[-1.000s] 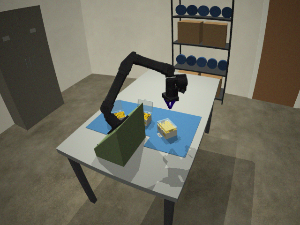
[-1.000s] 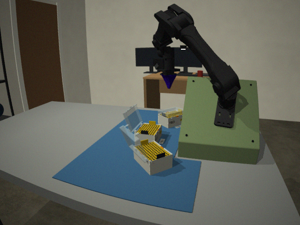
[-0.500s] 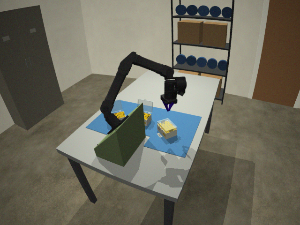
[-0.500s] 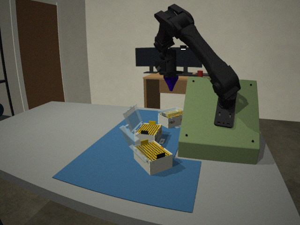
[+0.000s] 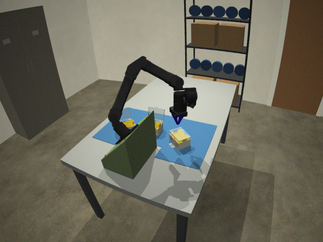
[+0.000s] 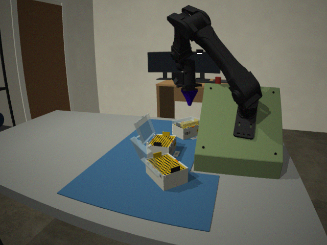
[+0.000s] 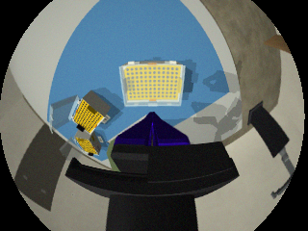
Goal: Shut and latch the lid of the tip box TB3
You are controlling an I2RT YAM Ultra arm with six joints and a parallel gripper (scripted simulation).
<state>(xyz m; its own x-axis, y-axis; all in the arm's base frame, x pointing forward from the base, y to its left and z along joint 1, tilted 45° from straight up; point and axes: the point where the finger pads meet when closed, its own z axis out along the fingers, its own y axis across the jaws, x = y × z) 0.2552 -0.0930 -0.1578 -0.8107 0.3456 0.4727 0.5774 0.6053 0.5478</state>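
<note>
Now: the tip box 11 cm below my hand, 1 cm to the right of it and 1 cm ahead of it. Round my hand: lid (22 cm to the left, 11 cm ahead, 5 cm below).
</note>
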